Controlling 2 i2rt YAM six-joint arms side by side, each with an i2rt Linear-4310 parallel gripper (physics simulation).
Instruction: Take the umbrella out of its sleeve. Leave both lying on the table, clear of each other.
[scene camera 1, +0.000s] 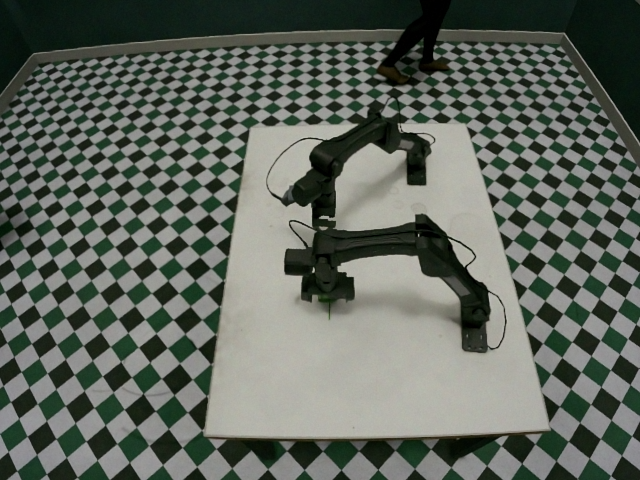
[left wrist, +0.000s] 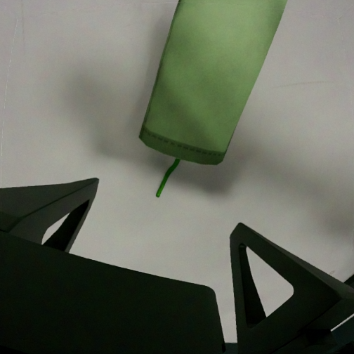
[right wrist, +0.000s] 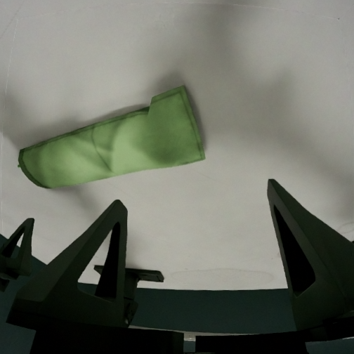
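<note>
The light green sleeve (scene camera 1: 324, 298) (left wrist: 207, 85) (right wrist: 132, 142) lies flat on the table, mostly hidden by my left arm in scene camera 1. A thin green cord (scene camera 1: 329, 311) (left wrist: 168, 177) (right wrist: 19, 165) sticks out past its hemmed end. The umbrella's body does not show; I cannot see inside the sleeve. My left gripper (scene camera 1: 328, 299) (left wrist: 170, 209) is open and empty, above the sleeve's cord end. My right gripper (scene camera 1: 324, 223) (right wrist: 190, 195) is open and empty, above the table beyond the sleeve's wider, flared end in scene camera 1.
The white table (scene camera 1: 372, 382) carries both arms, with the left arm's base (scene camera 1: 474, 338) and the right arm's base (scene camera 1: 416, 175) near its right edge. The two arms reach over the table close together. A person's legs (scene camera 1: 413, 43) show on the floor behind the table.
</note>
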